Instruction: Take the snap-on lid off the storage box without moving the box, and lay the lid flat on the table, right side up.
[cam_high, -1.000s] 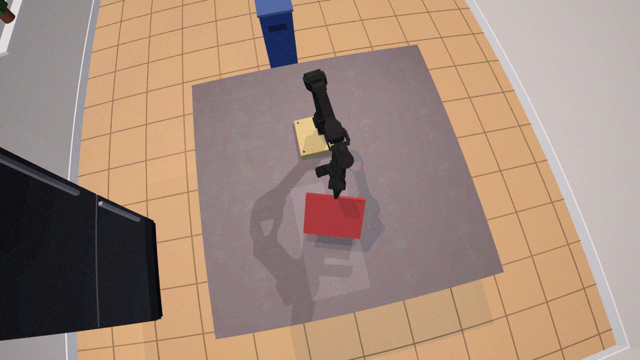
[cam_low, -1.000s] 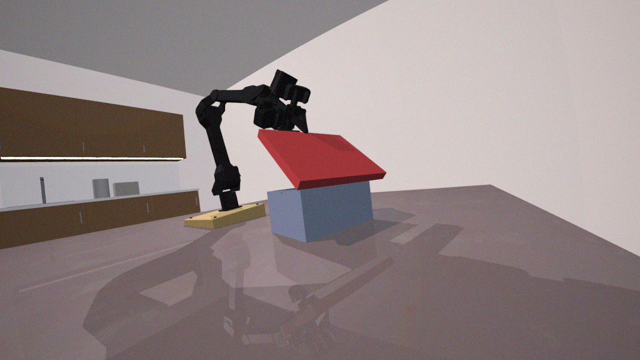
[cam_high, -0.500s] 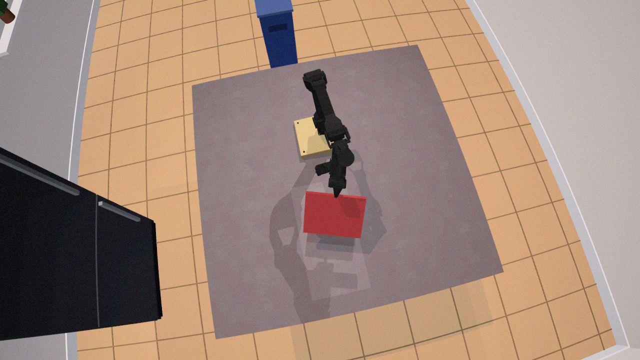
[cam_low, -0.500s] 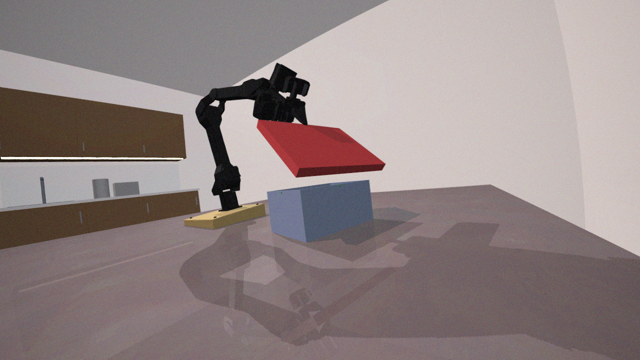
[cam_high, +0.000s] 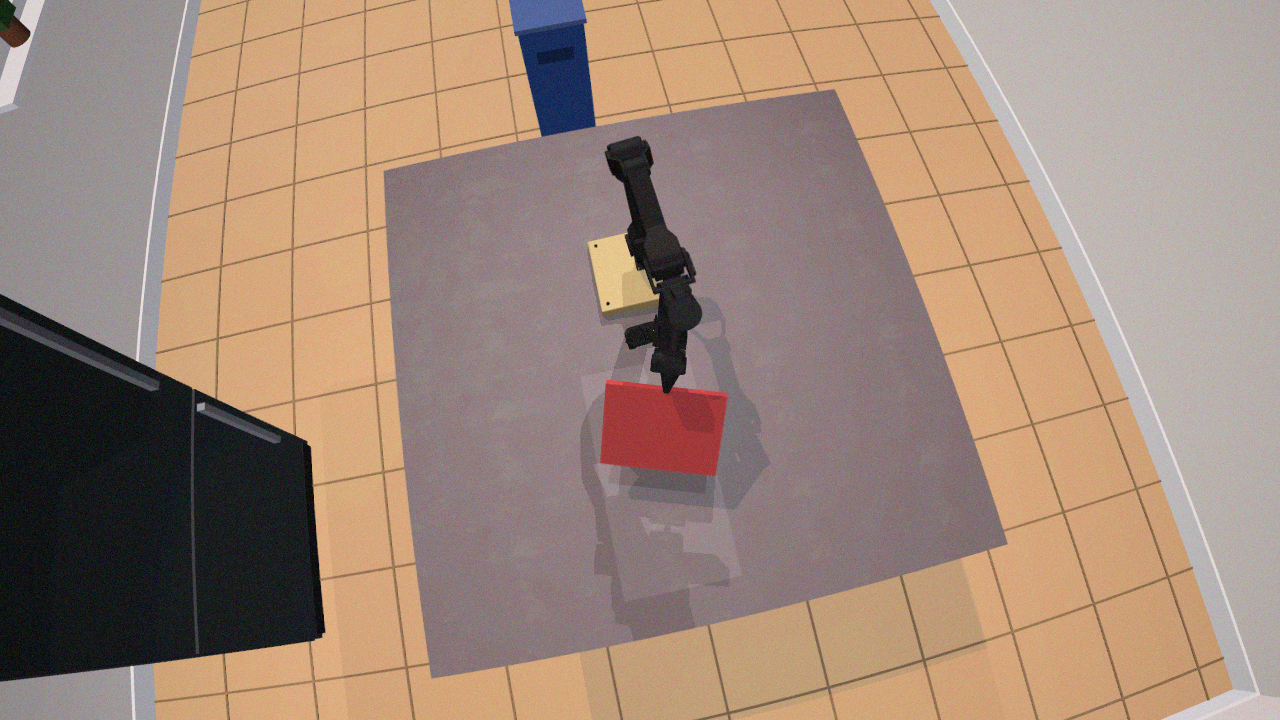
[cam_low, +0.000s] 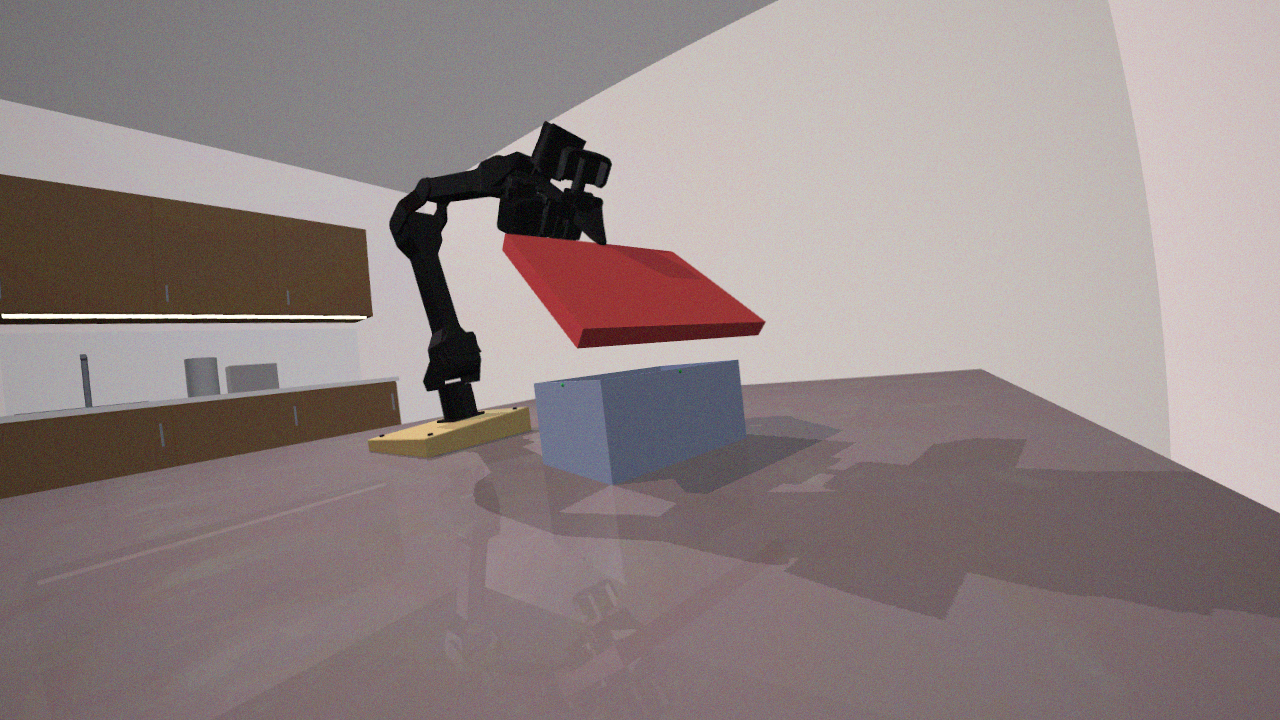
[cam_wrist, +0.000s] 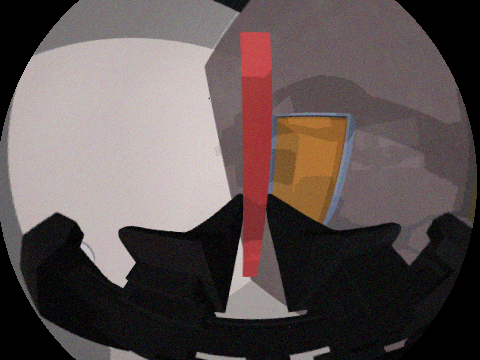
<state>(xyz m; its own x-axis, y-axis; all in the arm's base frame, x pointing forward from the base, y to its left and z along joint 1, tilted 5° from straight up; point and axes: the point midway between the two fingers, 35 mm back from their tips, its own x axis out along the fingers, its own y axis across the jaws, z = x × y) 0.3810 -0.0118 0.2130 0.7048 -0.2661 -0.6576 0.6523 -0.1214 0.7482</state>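
Now: the red lid 60 mm ahead of my gripper tip, 20 mm to the right of it and 50 mm below it. From my gripper tip the other things lie so: storage box (30 mm ahead, 190 mm below).
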